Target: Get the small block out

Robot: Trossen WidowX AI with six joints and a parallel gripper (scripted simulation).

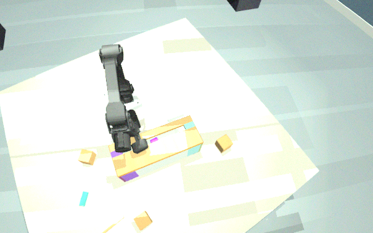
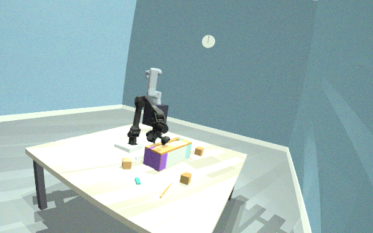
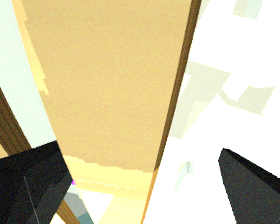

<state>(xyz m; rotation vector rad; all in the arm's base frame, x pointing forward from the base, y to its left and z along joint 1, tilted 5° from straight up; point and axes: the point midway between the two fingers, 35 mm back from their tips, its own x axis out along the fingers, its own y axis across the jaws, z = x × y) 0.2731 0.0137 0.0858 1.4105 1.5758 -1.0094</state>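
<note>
The box lies 30 mm ahead of my gripper tip, 40 mm to the left of it and 30 mm below it. Also, from my gripper tip: purple block 50 mm ahead, 40 mm to the left, 10 mm below; then thin stick 320 mm ahead, 260 mm to the right, 90 mm below.
</note>
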